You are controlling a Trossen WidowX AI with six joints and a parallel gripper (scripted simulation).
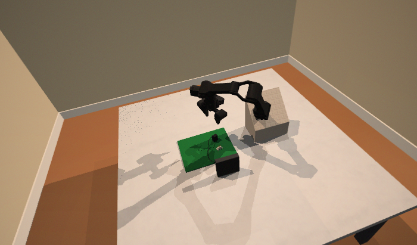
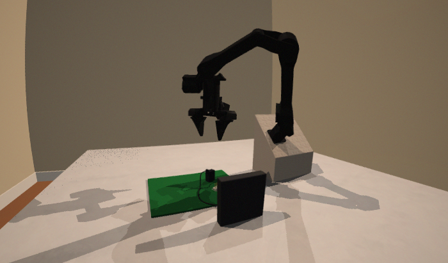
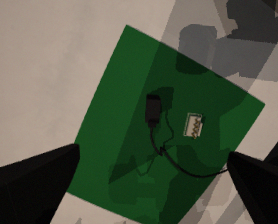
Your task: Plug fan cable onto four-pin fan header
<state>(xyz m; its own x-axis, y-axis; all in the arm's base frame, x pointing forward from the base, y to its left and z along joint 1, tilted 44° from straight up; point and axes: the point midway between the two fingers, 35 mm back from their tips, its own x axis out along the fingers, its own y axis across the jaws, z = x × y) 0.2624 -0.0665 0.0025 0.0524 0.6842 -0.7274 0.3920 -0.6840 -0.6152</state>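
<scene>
The dark fan plug is 140 mm below my gripper tip and 10 mm to the left of it. From my gripper tip the other things lie so: pale four-pin header (160 mm below, 80 mm to the left); then black fan (240 mm to the left, 100 mm below, 10 mm ahead); then green board (180 mm below, 70 mm ahead, 40 mm to the left).
</scene>
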